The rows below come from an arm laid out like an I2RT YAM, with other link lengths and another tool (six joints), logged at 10 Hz.
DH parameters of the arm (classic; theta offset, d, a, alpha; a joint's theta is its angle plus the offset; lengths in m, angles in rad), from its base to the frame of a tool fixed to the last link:
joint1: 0 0.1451 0.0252 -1.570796
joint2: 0 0 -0.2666 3.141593
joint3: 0.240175 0 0.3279 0
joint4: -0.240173 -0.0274 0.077 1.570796
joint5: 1.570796 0.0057 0 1.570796
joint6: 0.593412 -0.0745 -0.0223 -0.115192
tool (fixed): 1.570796 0.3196 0 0
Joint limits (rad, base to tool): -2.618..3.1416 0..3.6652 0..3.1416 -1.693..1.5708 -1.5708..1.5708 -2.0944..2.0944
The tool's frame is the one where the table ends.
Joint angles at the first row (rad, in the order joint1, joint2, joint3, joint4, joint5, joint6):
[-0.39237, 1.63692, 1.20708, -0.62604, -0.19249, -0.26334]
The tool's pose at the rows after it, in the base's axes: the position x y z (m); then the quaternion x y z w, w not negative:
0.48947, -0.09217, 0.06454, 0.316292, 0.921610, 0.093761, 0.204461
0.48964, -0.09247, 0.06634, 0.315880, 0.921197, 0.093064, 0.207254
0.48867, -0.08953, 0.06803, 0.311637, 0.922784, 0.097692, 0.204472
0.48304, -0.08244, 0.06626, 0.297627, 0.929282, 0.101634, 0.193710
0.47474, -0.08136, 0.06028, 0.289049, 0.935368, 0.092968, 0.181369
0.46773, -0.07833, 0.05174, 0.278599, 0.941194, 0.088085, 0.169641
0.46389, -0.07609, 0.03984, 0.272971, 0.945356, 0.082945, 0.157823
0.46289, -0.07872, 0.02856, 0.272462, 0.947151, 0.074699, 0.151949
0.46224, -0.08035, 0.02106, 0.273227, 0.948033, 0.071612, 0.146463
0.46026, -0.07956, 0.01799, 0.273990, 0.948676, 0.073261, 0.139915
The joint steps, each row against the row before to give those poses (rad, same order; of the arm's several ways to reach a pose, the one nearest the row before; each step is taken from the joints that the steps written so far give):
[0.00110, -0.00927, -0.00445, -0.00229, 0.02110, 0.00384]
[0.00009, -0.00600, -0.00270, 0.00245, 0.00108, -0.00015]
[-0.00042, 0.00004, 0.00577, -0.01199, -0.01172, -0.00685]
[0.00378, 0.00155, 0.00362, -0.02577, -0.01433, -0.02665]
[0.00364, 0.00125, -0.00375, -0.02120, 0.01357, -0.02451]
[0.00510, 0.00565, -0.00989, -0.00915, 0.00636, -0.02378]
[0.00781, 0.01920, -0.00679, 0.00242, 0.01108, -0.01124]
[0.00309, 0.02013, -0.00691, 0.01594, 0.01741, -0.00466]
[-0.00017, 0.01736, -0.00026, 0.00672, 0.00685, -0.00194]
[-0.00122, 0.00920, 0.00366, -0.00802, -0.00255, -0.00063]

